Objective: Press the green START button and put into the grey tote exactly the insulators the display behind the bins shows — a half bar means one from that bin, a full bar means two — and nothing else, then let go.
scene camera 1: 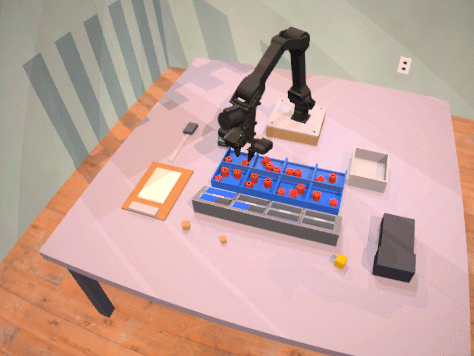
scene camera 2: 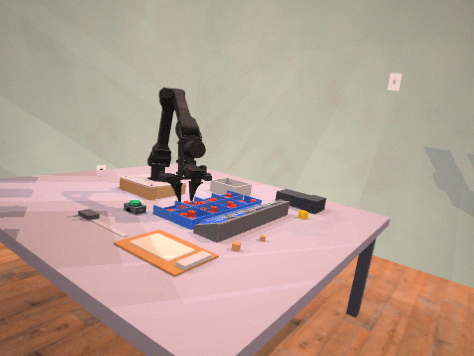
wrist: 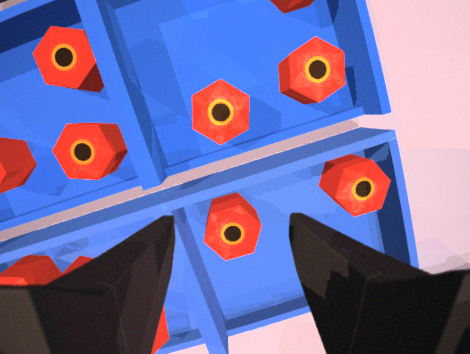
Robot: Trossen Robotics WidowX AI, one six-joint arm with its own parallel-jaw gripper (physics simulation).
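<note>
My gripper (scene camera 1: 244,157) (scene camera 2: 186,200) (wrist: 232,225) is partly open and empty, pointing down over the back-left bin. A red insulator (scene camera 1: 245,163) (wrist: 232,234) stands below, between the fingertips in the wrist view. Another insulator (scene camera 1: 228,159) (wrist: 362,187) stands in the same bin. The blue bins (scene camera 1: 325,206) (scene camera 2: 175,219) hold more red insulators. The grey display (scene camera 1: 265,224) (scene camera 2: 252,221) shows a long and a short blue bar in its leftmost cell and a short one in the second. The grey tote (scene camera 1: 369,186) (scene camera 2: 226,190) shows no insulator. The green START button (scene camera 2: 135,203) stands beside the bins.
A black block (scene camera 1: 395,250) (scene camera 2: 300,200) lies at the right. A yellow cube (scene camera 1: 340,261) (scene camera 2: 303,214) and two small orange cubes (scene camera 1: 186,225) (scene camera 1: 223,239) lie in front of the display. An orange clipboard (scene camera 1: 181,186) and a dark-headed tool (scene camera 1: 190,128) (scene camera 2: 89,214) lie left.
</note>
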